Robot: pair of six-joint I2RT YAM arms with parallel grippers.
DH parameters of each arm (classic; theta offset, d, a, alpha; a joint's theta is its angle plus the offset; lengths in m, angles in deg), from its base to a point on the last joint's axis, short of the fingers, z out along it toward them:
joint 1: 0 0.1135 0.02 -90
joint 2: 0 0 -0.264 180
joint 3: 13.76 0 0.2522 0
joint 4: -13.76 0 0.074 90
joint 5: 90 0 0 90
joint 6: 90 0.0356 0 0
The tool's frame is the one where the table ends.
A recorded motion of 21 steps. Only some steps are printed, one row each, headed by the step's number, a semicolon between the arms.
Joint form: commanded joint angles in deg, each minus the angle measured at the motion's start. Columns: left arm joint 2, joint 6, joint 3, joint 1, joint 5, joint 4; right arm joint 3, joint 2, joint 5, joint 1, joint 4, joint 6.
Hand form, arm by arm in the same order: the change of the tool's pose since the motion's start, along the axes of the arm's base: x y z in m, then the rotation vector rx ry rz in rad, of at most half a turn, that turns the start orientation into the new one. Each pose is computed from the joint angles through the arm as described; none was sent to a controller.
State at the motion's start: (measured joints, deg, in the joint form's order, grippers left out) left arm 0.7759 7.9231 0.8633 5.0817 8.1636 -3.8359; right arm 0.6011 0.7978 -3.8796 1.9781 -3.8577 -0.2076
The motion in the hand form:
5: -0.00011 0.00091 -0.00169 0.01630 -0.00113 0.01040; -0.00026 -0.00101 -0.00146 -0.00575 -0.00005 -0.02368
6: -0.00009 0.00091 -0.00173 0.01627 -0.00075 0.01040; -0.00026 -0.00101 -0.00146 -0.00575 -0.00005 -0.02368
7: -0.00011 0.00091 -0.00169 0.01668 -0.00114 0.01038; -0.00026 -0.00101 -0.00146 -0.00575 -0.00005 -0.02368
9: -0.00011 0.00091 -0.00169 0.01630 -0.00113 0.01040; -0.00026 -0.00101 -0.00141 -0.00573 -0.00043 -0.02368
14: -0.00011 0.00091 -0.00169 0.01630 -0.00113 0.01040; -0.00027 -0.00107 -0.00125 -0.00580 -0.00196 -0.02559
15: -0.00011 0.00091 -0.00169 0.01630 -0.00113 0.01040; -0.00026 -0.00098 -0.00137 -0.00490 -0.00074 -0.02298
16: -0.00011 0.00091 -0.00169 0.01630 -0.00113 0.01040; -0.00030 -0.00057 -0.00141 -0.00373 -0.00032 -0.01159
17: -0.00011 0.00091 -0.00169 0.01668 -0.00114 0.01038; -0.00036 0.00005 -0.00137 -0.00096 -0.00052 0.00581
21: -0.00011 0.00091 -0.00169 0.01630 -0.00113 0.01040; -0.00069 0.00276 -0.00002 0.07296 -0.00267 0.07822
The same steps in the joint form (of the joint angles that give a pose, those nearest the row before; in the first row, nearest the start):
5: -0.43 0.92 -0.37 0.39 -0.26 -0.04; -0.29 -0.59 1.26 -0.11 -0.32 -0.24
6: -0.41 0.92 -0.37 0.39 -0.26 -0.04; -0.29 -0.59 1.26 -0.11 -0.32 -0.24
7: -0.43 0.94 -0.37 0.39 -0.26 -0.04; -0.29 -0.59 1.26 -0.11 -0.32 -0.24
9: -0.43 0.92 -0.37 0.39 -0.26 -0.04; -0.28 -0.59 1.26 -0.11 -0.30 -0.24
14: -0.43 0.92 -0.37 0.39 -0.26 -0.04; -0.28 -0.61 1.38 -0.11 -0.24 -0.24
15: -0.43 0.92 -0.37 0.39 -0.26 -0.04; -0.28 -0.59 1.22 -0.11 -0.28 -0.20
16: -0.43 0.92 -0.37 0.39 -0.26 -0.04; -0.28 -0.59 0.57 -0.11 -0.31 -0.17
17: -0.43 0.94 -0.37 0.39 -0.26 -0.04; -0.28 -0.59 -0.44 -0.11 -0.29 -0.09
21: -0.43 0.92 -0.37 0.39 -0.26 -0.04; -0.28 -0.61 -4.86 -0.11 0.40 3.89

